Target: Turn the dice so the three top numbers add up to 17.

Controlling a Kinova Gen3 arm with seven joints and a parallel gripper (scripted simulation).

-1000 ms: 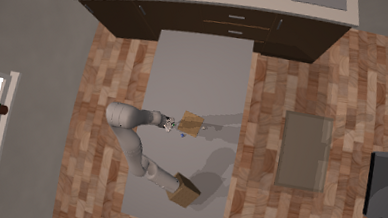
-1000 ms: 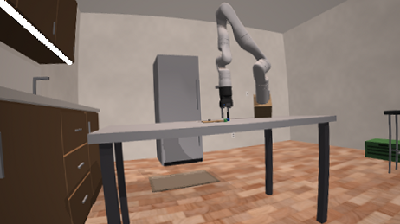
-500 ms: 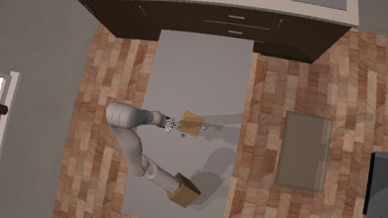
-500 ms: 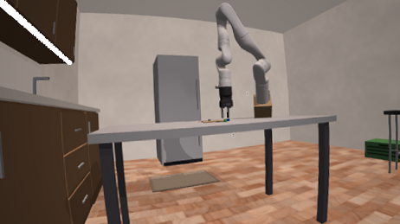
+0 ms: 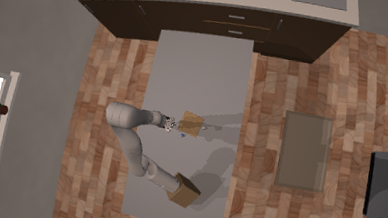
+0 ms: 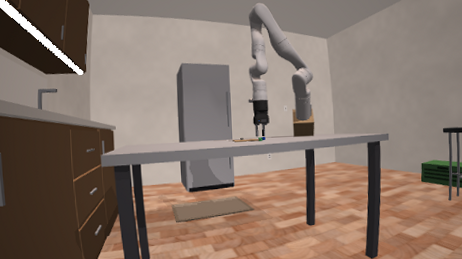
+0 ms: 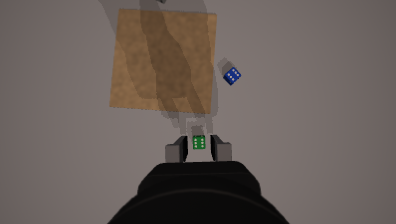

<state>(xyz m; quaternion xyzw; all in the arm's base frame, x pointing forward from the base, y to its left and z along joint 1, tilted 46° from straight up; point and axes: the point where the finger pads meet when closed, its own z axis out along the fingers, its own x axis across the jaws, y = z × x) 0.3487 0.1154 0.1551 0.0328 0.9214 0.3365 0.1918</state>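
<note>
Right now my hand is 30 mm above the green die. The rest, counted from my hand: white die 200 mm to the right, 60 mm ahead, 30 mm below; tan mat 110 mm to the right, 50 mm ahead, 40 mm below; blue die 90 mm to the right, 40 mm behind, 30 mm below.
</note>
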